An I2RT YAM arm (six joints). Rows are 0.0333 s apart.
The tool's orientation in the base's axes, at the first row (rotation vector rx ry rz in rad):
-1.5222 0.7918 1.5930
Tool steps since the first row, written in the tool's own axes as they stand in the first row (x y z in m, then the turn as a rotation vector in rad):
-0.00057 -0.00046 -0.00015 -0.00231 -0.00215 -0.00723
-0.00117 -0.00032 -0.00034 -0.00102 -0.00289 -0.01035
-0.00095 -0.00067 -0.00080 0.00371 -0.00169 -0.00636
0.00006 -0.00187 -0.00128 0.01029 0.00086 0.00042
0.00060 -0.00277 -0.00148 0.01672 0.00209 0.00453
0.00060 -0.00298 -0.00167 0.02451 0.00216 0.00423
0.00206 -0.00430 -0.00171 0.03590 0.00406 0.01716
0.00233 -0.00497 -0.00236 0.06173 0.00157 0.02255
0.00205 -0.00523 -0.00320 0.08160 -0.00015 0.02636
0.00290 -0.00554 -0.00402 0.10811 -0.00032 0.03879
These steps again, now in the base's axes. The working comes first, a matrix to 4 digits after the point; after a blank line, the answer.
The tool's axes in the first row as the columns of a matrix, in the base's axes (used below as rounded here):
0.0206 -0.8612 -0.5078
0.1152 -0.5025 0.8569
-0.9931 -0.0762 0.0889

0.00046 0.00004 0.00059 0.00548 -0.00538 0.00182
0.00042 -0.00027 0.00116 0.00772 -0.00753 0.00031
0.00096 -0.00046 0.00092 0.00476 -0.00417 -0.00412
0.00226 -0.00015 -0.00003 -0.00074 0.00111 -0.01025
0.00315 0.00019 -0.00052 -0.00376 0.00476 -0.01636
0.00343 0.00014 -0.00052 -0.00350 0.00536 -0.02413
0.00461 0.00093 -0.00187 -0.01147 0.01680 -0.03444
0.00553 0.00074 -0.00215 -0.01153 0.02565 -0.05942
0.00617 0.00012 -0.00192 -0.01158 0.03206 -0.07868
0.00687 -0.00033 -0.00282 -0.01719 0.04585 -0.10389

